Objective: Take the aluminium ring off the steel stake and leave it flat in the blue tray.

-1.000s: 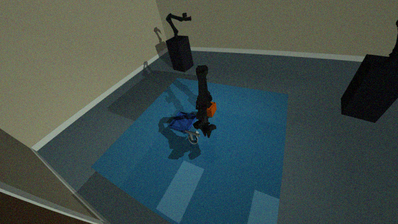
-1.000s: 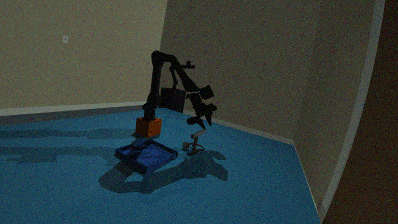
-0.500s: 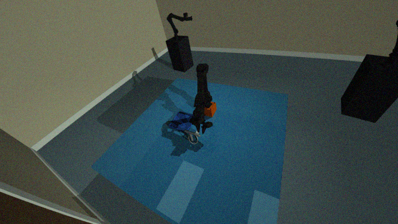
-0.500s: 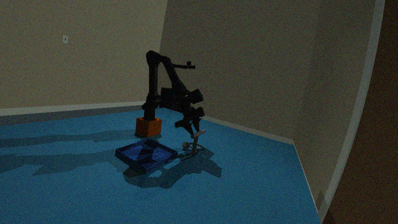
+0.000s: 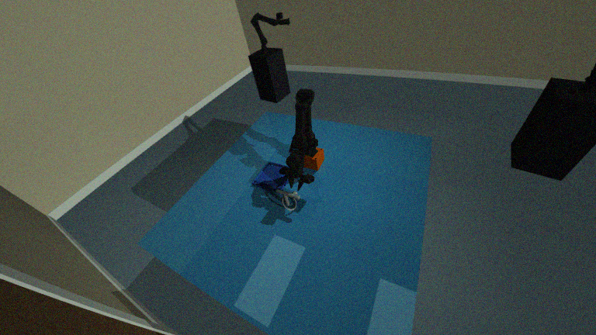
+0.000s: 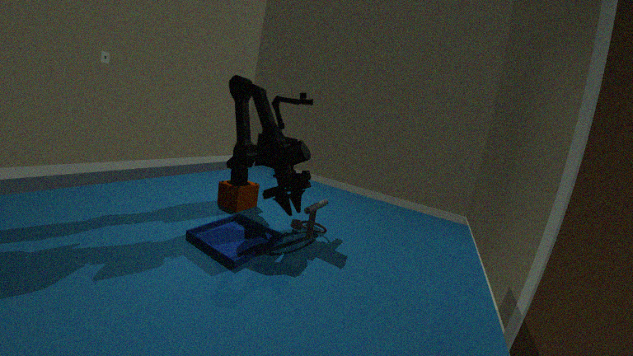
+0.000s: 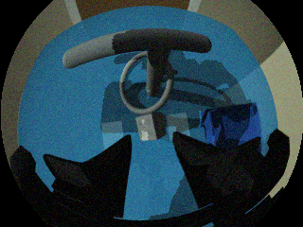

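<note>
Now: gripper tip 6 cm short of the aluminium ring, 1 cm to the right of it and 2 cm above it. Round my gripper tip: blue tray 4 cm behind, 19 cm to the right, 4 cm below.
</note>
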